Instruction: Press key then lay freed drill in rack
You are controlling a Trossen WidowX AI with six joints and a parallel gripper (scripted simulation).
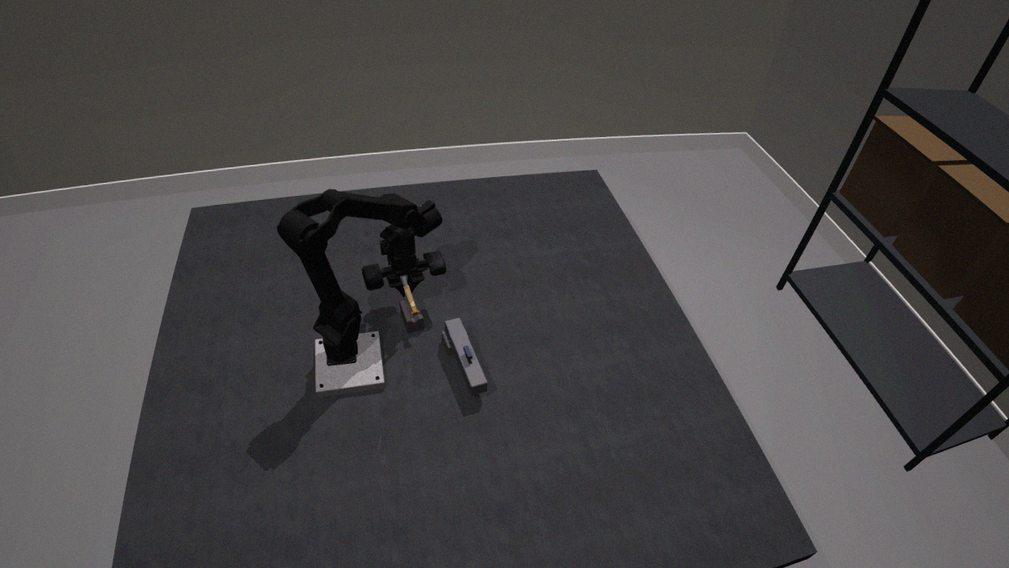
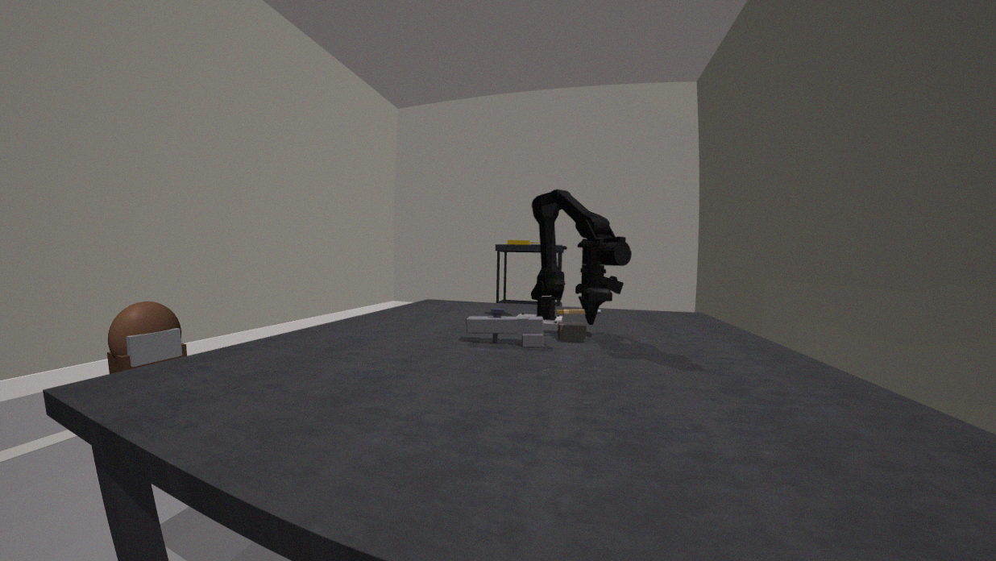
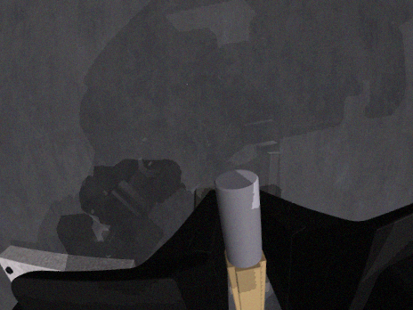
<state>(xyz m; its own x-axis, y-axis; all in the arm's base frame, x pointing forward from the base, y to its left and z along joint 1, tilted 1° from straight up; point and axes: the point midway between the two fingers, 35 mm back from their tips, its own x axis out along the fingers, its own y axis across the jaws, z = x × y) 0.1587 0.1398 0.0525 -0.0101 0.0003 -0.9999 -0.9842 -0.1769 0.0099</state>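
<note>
My gripper tip is now 1 cm short of the drill, 4 cm to the left of it and 3 cm below it. Round my gripper tip: pale grey block (11 cm ahead, 20 cm to the right); rack (1 cm ahead, 5 cm to the right, 2 cm below); dark bluish key (11 cm ahead, 22 cm to the right, 1 cm above).
</note>
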